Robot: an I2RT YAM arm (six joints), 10 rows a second.
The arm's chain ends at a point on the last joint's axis. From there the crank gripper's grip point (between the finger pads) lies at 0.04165 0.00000 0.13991 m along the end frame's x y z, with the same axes.
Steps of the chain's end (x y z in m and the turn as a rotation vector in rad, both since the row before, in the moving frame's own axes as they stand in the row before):
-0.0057 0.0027 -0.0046 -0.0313 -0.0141 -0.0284
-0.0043 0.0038 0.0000 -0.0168 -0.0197 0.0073
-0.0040 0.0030 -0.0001 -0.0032 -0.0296 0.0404
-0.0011 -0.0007 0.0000 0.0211 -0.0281 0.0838
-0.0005 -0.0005 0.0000 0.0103 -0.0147 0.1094
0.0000 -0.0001 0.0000 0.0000 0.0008 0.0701
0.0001 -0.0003 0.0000 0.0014 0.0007 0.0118
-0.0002 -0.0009 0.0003 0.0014 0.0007 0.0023
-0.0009 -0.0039 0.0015 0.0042 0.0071 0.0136
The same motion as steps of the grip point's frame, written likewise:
-0.0076 0.0059 -0.0041 -0.0313 -0.0141 -0.0284
-0.0071 0.0065 0.0008 -0.0168 -0.0197 0.0073
-0.0082 0.0050 0.0011 -0.0032 -0.0296 0.0404
-0.0051 -0.0003 0.0011 0.0211 -0.0281 0.0838
-0.0027 0.0025 0.0006 0.0103 -0.0147 0.1094
0.0000 0.0028 0.0000 0.0000 0.0008 0.0701
0.0002 0.0000 0.0000 0.0014 0.0007 0.0118
-0.0001 -0.0010 0.0003 0.0014 0.0007 0.0023
0.0001 -0.0039 0.0012 0.0042 0.0071 0.0136

